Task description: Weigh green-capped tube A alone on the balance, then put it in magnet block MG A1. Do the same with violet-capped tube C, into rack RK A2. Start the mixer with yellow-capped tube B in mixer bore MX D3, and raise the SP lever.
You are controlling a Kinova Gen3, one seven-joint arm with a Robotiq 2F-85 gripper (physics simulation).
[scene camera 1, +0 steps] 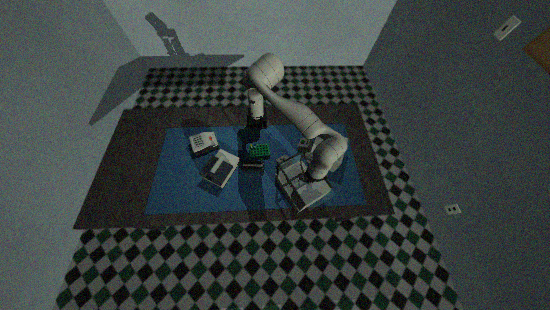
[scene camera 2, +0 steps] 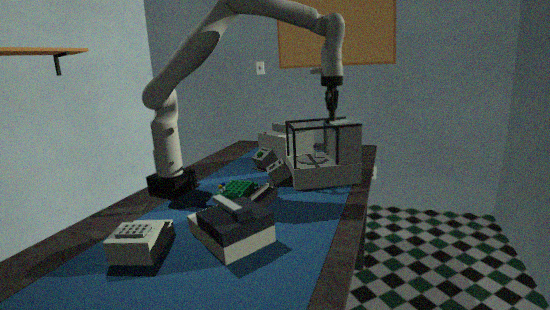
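Where they show: gripper, fingertip midpoint: (scene camera 1: 308, 182) (scene camera 2: 332, 121); arm's base, link origin: (scene camera 1: 256, 114) (scene camera 2: 170, 173).
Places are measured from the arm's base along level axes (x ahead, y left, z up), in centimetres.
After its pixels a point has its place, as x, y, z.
Observation:
My gripper (scene camera 2: 332, 118) @(51.6, 31.0, 15.1) is shut and empty, pointing down at the top of the balance (scene camera 1: 311, 199) @(59.5, 32.1, 14.6) (scene camera 2: 327, 176) @(52.7, 21.3, -2.4), near its rear housing; in scene camera 1 the wrist hides the fingers. A small greyish shape (scene camera 2: 319, 147) shows inside the balance; I cannot tell what it is. The green rack (scene camera 1: 260, 151) @(26.4, 4.6, -4.4) (scene camera 2: 240, 188) @(28.3, 3.9, -3.3) stands mid-mat, with a tiny yellow spot (scene camera 2: 221, 186) @(24.6, -1.3, -1.1) at its edge. A dark block with a pale bar (scene camera 1: 253, 165) @(37.5, 1.6, -1.6) (scene camera 2: 264, 193) @(38.2, 2.7, -3.1) lies beside it. Tube caps and labels are too small to read, so tubes A, B and C cannot be told apart.
A white box with a hole grid (scene camera 1: 203, 143) @(25.6, -30.7, 0.2) (scene camera 2: 134, 242) @(28.1, -37.1, -0.1) and a dark-topped device (scene camera 1: 220, 170) @(43.2, -16.2, 1.7) (scene camera 2: 235, 225) @(46.5, -24.2, 1.7) stand left in scene camera 1. A small box with a green button (scene camera 1: 304, 144) @(22.4, 32.0, 1.0) (scene camera 2: 263, 157) @(22.6, 29.7, -0.6) and a larger pale box (scene camera 2: 272, 141) @(23.3, 37.0, 4.6) stand by the balance.

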